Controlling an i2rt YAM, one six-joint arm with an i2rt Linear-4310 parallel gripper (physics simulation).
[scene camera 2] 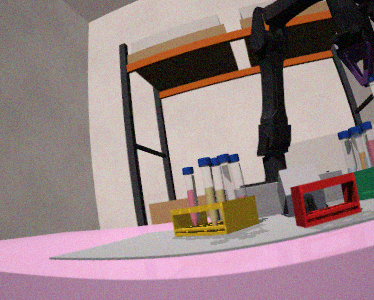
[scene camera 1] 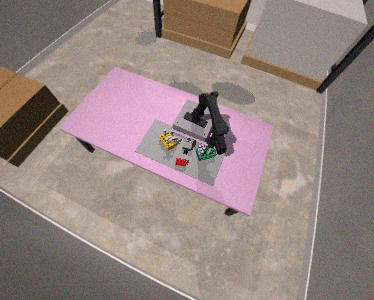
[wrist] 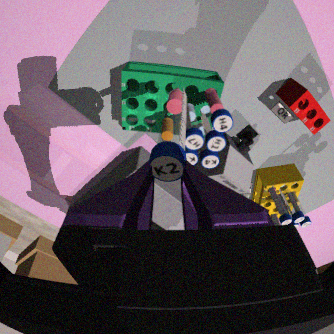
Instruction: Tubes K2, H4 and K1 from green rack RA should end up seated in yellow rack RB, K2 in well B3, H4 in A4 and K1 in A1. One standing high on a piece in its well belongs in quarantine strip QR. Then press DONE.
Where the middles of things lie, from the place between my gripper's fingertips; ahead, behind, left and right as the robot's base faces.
Labels:
The grey box with DONE button (scene camera 2: 304, 174) lies 180 mm to the right of my hand and 160 mm below it.

